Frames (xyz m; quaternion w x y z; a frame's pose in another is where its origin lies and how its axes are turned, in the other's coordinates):
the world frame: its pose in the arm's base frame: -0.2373 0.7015 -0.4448 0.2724 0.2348 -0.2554 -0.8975
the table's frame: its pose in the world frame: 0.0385 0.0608 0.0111 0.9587 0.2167 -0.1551 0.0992
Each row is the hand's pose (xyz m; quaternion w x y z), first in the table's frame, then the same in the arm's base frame.
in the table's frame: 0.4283 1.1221 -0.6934 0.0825 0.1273 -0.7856 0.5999
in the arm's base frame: 0.0481 -0.5209 0.2897 0.0982 -0.8998 -0.4211 0.0589
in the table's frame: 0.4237 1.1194 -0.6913 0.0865 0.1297 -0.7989 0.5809
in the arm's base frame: 0.0502 -0.5159 0.2880 0.0767 -0.8999 -0.4262 0.0503
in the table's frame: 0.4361 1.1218 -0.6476 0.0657 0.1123 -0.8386 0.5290
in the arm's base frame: 0.0206 -0.4902 0.3111 0.0111 -0.9131 -0.4057 0.0403
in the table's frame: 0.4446 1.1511 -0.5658 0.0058 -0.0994 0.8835 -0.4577
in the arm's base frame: -0.0150 -0.4431 0.3754 0.0867 0.9256 0.3622 -0.0681
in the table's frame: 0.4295 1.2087 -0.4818 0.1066 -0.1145 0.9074 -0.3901
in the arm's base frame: -0.0234 -0.3915 0.4641 0.1818 0.9190 0.3217 -0.1374
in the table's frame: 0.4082 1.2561 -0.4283 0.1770 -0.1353 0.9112 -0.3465
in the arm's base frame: -0.0157 -0.3561 0.5293 0.2400 0.9031 0.2989 -0.1935
